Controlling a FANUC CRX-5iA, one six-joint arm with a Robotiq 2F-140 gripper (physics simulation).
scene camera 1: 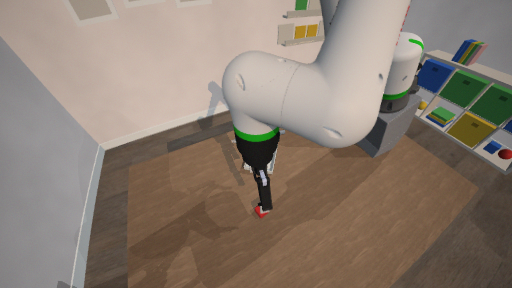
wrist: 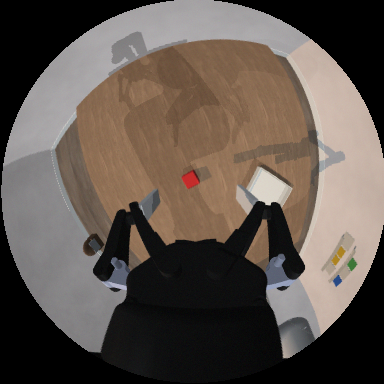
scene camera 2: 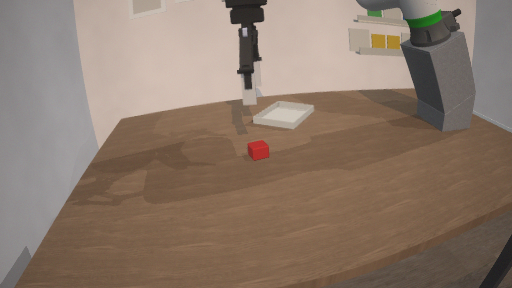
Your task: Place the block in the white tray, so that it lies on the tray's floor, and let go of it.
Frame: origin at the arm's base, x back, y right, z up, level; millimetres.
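Seen in the pictures: gripper, fingertip midpoint: (scene camera 1: 258, 189) (wrist: 196, 193) (scene camera 2: 253, 94); arm's base at its link origin: (scene camera 1: 386, 98) (scene camera 2: 430, 38).
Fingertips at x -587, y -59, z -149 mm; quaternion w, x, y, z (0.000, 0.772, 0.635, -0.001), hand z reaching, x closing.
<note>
Offsets run from my fingertips to a thing's middle. Level surfaces: height alone.
A red block @[dx +0, dy -20, dz -129 mm] (scene camera 1: 260, 212) (scene camera 2: 258, 150) (wrist: 190, 179) lies on the wooden table. My gripper (scene camera 2: 251, 100) (wrist: 196, 193) is open and empty, pointing down well above the table. In the wrist view the block shows between and a little beyond the two spread fingertips. In scene camera 1 a finger partly covers the block. The white tray @[dx +114, dy +220, dz -134 mm] (scene camera 2: 283, 115) (wrist: 269, 188) lies flat on the table, beyond the block in scene camera 2 and near the right fingertip in the wrist view. In scene camera 1 the arm hides most of the tray.
The wooden table @[dz -144 mm] (scene camera 1: 320, 225) (scene camera 2: 200, 225) (wrist: 150, 145) carries the block and tray. The arm's grey pedestal (scene camera 1: 387, 131) (scene camera 2: 442, 82) stands at the right of both scene views. A shelf unit with coloured bins stands at the far right of scene camera 1. Arm shadows cross the table.
</note>
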